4 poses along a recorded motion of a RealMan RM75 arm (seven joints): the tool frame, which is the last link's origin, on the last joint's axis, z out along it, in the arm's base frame.
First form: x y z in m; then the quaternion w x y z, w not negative.
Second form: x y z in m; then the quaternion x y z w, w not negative. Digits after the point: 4 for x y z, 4 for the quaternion.
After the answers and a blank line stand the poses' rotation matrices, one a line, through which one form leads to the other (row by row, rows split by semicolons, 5 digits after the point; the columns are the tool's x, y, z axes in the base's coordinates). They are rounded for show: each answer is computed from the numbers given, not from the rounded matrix.
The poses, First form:
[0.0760 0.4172 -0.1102 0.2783 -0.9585 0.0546 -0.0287]
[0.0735 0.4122 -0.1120 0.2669 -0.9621 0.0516 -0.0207]
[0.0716 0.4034 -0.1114 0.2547 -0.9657 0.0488 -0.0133]
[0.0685 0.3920 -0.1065 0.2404 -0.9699 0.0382 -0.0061]
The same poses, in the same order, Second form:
[0.0760 0.4172 -0.1102 -0.9585 0.0546 -0.0287 0.2783]
[0.0735 0.4122 -0.1120 -0.9621 0.0516 -0.0207 0.2669]
[0.0716 0.4034 -0.1114 -0.9657 0.0488 -0.0133 0.2547]
[0.0685 0.3920 -0.1065 -0.9699 0.0382 -0.0061 0.2404]

0.99239 -0.08870 0.08541; -0.12065 -0.83913 0.53038; 0.02463 -0.53665 -0.84345
0.99382 -0.08824 0.06738; -0.11034 -0.85220 0.51145; 0.01229 -0.51572 -0.85667
0.99488 -0.08748 0.05055; -0.10103 -0.86549 0.49063; 0.00083 -0.49322 -0.86990
0.99701 -0.07117 0.03020; -0.07703 -0.88150 0.46586; -0.00653 -0.46680 -0.88434

